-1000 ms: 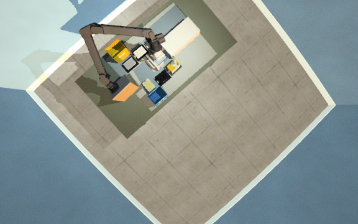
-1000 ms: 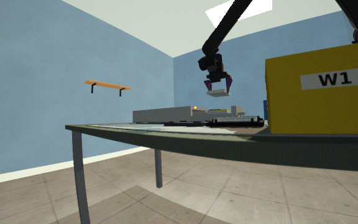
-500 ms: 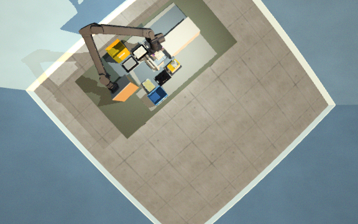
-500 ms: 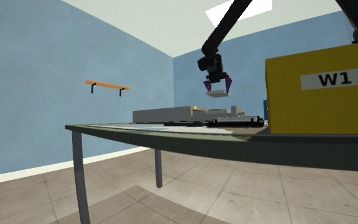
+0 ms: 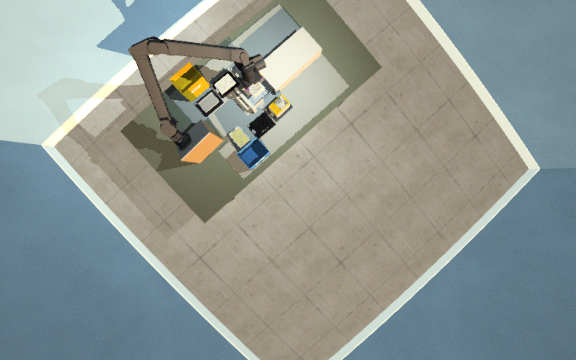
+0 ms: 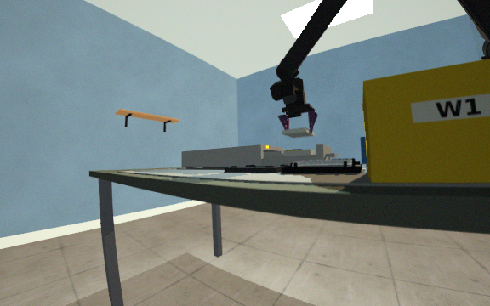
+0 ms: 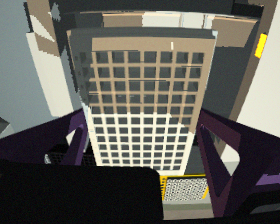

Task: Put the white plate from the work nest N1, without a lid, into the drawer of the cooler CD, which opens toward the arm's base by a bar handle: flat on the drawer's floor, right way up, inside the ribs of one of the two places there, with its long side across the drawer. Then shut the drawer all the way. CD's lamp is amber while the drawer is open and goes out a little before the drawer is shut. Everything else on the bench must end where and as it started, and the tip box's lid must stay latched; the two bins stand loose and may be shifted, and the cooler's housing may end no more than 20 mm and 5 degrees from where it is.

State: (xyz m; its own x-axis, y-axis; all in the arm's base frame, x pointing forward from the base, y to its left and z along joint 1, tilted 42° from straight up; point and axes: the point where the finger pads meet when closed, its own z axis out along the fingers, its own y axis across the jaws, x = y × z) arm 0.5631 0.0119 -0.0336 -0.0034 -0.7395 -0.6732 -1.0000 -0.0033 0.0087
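The cooler drawer is 10 cm below my hand and 4 cm ahead of it. Round my hand: white plate (right at my hand); then cooler CD (18 cm ahead, 9 cm below, 1 cm to the right); then yellow tip box (20 cm to the right, 7 cm below, 5 cm ahead).
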